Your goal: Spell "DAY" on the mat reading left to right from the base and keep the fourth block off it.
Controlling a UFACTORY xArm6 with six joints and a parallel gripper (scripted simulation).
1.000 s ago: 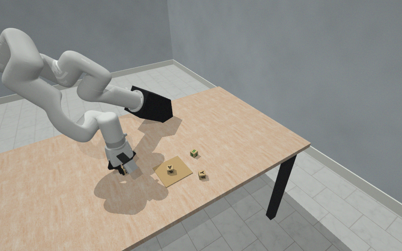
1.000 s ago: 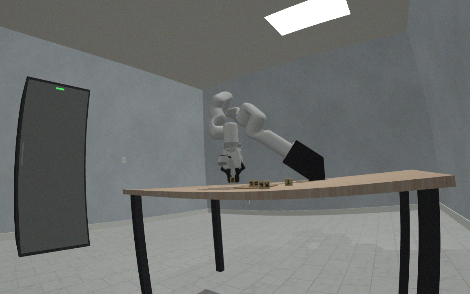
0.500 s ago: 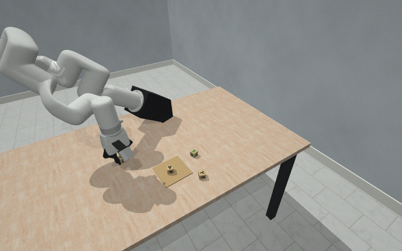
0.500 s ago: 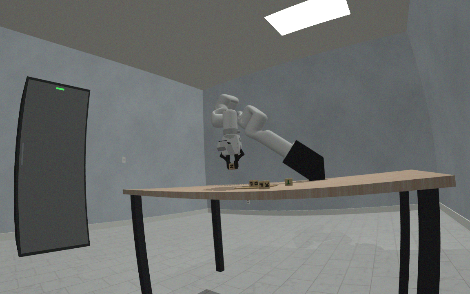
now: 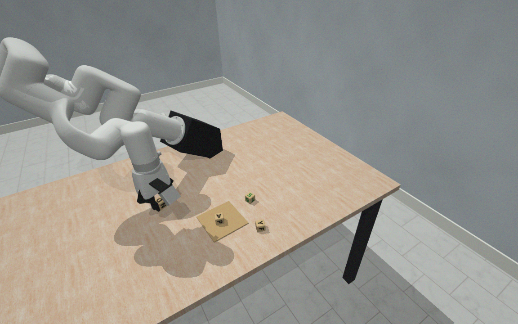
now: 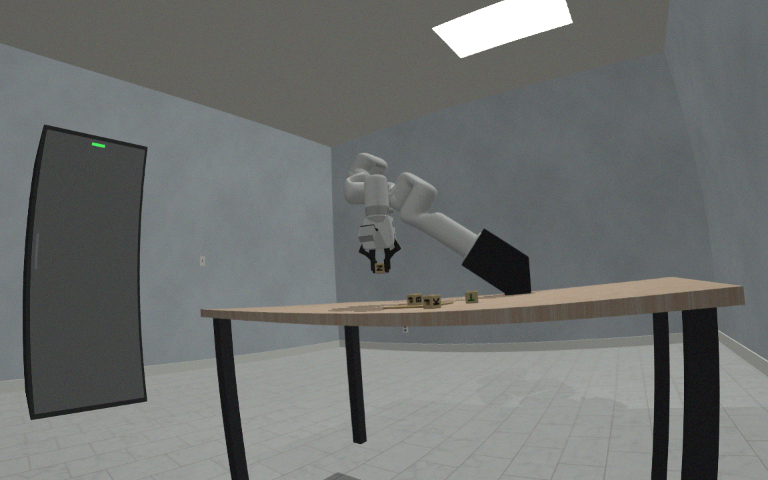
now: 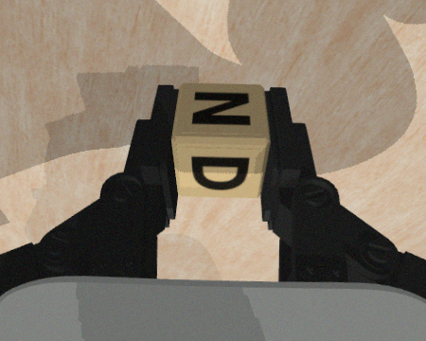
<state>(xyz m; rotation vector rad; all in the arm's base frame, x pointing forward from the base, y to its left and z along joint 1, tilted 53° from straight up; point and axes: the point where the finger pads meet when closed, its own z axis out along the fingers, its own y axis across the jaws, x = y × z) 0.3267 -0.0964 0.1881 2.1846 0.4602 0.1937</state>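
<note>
Now: the mat 17 cm to the left of my hand, 12 cm below it and 10 cm ahead of it. Round my hand: D block (1 cm below).
</note>
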